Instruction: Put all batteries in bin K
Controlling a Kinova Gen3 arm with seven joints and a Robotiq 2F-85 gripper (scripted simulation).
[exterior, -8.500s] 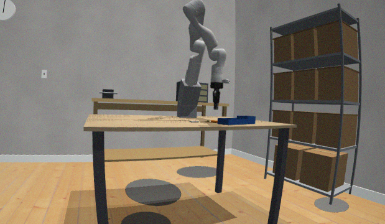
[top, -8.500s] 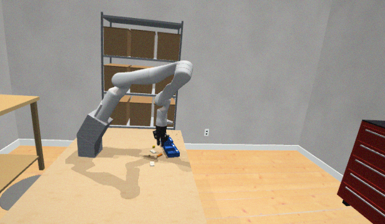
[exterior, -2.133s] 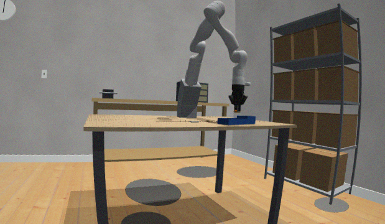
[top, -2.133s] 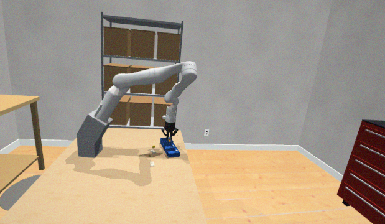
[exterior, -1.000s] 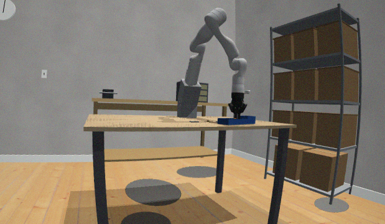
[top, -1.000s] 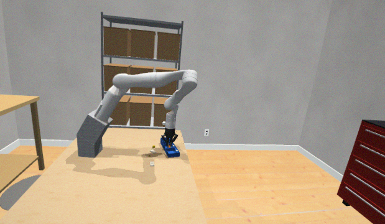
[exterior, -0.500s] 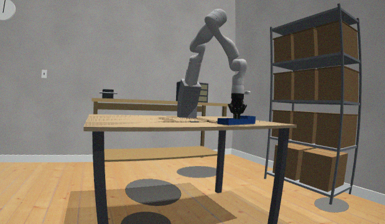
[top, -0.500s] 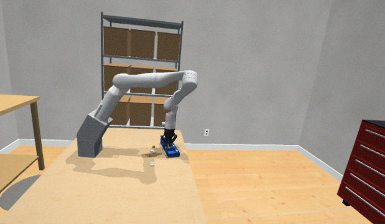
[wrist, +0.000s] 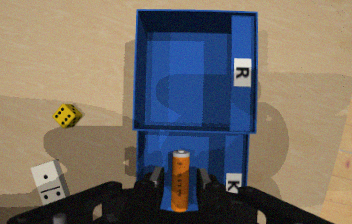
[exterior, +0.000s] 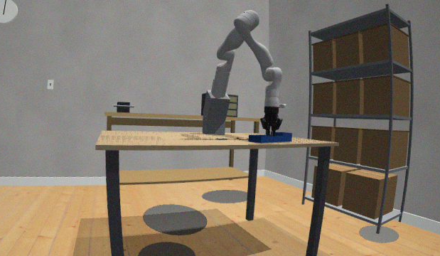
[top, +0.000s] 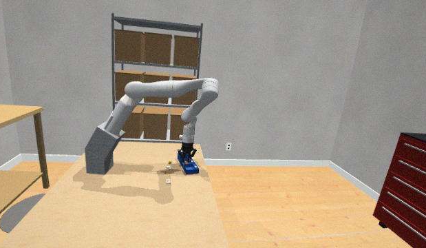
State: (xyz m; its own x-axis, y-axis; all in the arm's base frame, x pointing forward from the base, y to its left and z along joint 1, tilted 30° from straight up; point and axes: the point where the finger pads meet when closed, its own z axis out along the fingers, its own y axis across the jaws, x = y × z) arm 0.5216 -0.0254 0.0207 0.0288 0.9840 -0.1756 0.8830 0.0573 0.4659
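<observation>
Now: the blue bin 1 cm below my hand and 1 cm ahead of it. Round my hand: orange battery (2 cm below); round black-and-yellow thing (16 cm behind, 8 cm to the right, 3 cm below); yellow die (10 cm behind, 5 cm to the left, 3 cm below).
</observation>
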